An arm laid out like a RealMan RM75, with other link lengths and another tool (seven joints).
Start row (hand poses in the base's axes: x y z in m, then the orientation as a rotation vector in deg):
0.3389 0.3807 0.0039 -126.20 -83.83 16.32
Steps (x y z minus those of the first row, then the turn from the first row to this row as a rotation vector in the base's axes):
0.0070 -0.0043 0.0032 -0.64 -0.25 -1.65
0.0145 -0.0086 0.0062 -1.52 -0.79 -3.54
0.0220 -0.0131 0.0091 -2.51 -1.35 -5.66
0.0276 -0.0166 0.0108 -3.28 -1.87 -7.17
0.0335 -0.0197 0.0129 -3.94 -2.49 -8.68
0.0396 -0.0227 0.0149 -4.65 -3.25 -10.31
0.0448 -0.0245 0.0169 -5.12 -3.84 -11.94
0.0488 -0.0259 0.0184 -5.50 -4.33 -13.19
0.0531 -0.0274 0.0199 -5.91 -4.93 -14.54
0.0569 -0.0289 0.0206 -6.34 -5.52 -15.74
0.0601 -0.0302 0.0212 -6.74 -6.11 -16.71
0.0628 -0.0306 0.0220 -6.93 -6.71 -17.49
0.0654 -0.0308 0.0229 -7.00 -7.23 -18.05
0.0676 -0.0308 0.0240 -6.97 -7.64 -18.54
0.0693 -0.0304 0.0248 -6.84 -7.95 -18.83
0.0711 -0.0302 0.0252 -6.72 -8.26 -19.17
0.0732 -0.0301 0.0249 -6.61 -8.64 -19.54
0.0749 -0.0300 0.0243 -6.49 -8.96 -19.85
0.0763 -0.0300 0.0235 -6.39 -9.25 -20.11
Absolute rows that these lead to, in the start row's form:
0.3459 0.3764 0.0071 -127.92 -82.17 16.01
0.3534 0.3721 0.0101 -130.09 -80.40 15.49
0.3609 0.3676 0.0130 -132.48 -78.34 14.94
0.3665 0.3641 0.0147 -134.27 -76.91 14.47
0.3724 0.3610 0.0168 -136.01 -75.50 13.80
0.3785 0.3580 0.0188 -137.90 -73.99 12.96
0.3837 0.3562 0.0208 -139.51 -72.34 12.11
0.3877 0.3548 0.0223 -140.75 -71.08 11.43
0.3920 0.3533 0.0238 -142.12 -69.74 10.61
0.3958 0.3518 0.0245 -143.40 -68.56 9.87
0.3990 0.3505 0.0251 -144.52 -67.65 9.18
0.4017 0.3501 0.0259 -145.37 -66.96 8.37
0.4043 0.3499 0.0268 -145.95 -66.50 7.64
0.4065 0.3499 0.0279 -146.37 -66.07 6.98
0.4082 0.3503 0.0287 -146.55 -65.84 6.43
0.4100 0.3505 0.0291 -146.76 -65.54 5.86
0.4121 0.3506 0.0288 -147.02 -65.23 5.21
0.4138 0.3507 0.0282 -147.22 -64.97 4.65
0.4152 0.3507 0.0274 -147.39 -64.76 4.15

